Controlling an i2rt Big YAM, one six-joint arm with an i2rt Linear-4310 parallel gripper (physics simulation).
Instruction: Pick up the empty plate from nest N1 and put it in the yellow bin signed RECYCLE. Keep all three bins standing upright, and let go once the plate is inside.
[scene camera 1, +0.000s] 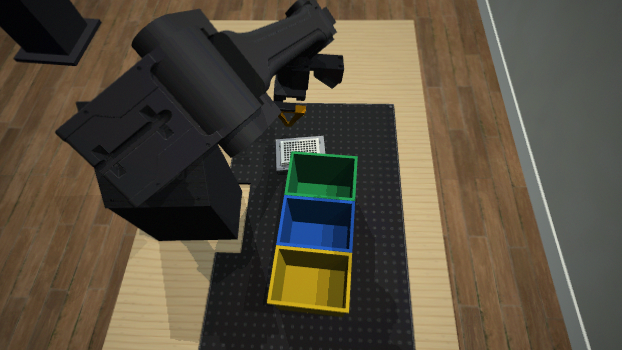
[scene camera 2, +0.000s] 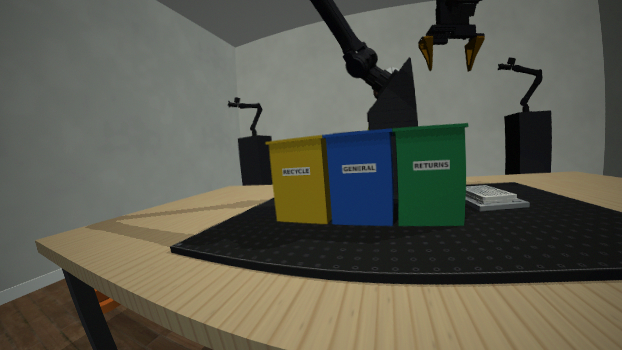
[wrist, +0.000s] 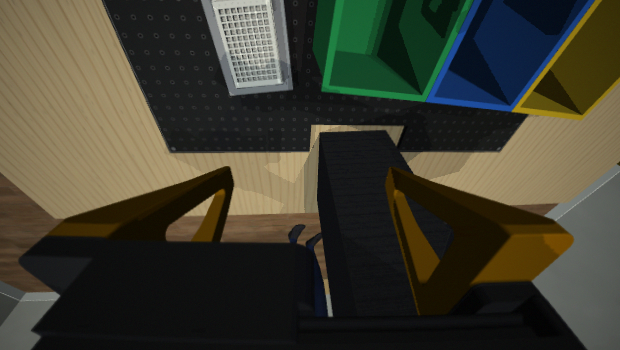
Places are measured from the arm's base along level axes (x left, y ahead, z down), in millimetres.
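Pixels of known places: gripper, fingertip midpoint: (scene camera 1: 289, 110) (scene camera 2: 450, 70) (wrist: 309, 175); arm's base, link origin: (scene camera 2: 389, 86).
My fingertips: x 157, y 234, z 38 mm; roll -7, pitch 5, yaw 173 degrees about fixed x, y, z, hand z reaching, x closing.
Ahead of a thing's pixels: the offset from my fingertips to its top centre. Level surfaces: height alone.
The white gridded plate @[dx +71, dy -2, dz +299 mm] (scene camera 1: 301, 146) (scene camera 2: 492, 193) (wrist: 251, 47) lies flat on the grey nest @[dx +71, dy -2, dz +310 mm] (scene camera 1: 279, 166) (scene camera 2: 506, 205) (wrist: 288, 82), beside the green bin. Part of it is hidden by that bin in scene camera 1. No N1 label is readable. The yellow bin @[dx -351, dy +89, dz +145 mm] (scene camera 1: 307, 285) (scene camera 2: 299, 197) (wrist: 590, 65), signed RECYCLE, stands upright at the far end of the row, and its inside looks empty in scene camera 1. My gripper (scene camera 2: 450, 69) (wrist: 309, 175) is open and empty, high above the table. In scene camera 1 one orange finger shows past the plate.
The blue bin @[dx -220, dy +88, dz +145 mm] (scene camera 1: 316, 235) (scene camera 2: 362, 197) GENERAL and green bin @[dx -90, dy +87, dz +145 mm] (scene camera 1: 325, 190) (scene camera 2: 432, 195) RETURNS stand upright between the plate and the yellow bin, close together. All stand on a black dotted mat @[dz +325 mm] (scene camera 1: 375, 280) (scene camera 2: 350, 260). The arm's black pedestal (scene camera 1: 175, 222) (wrist: 355, 200) stands beside the mat.
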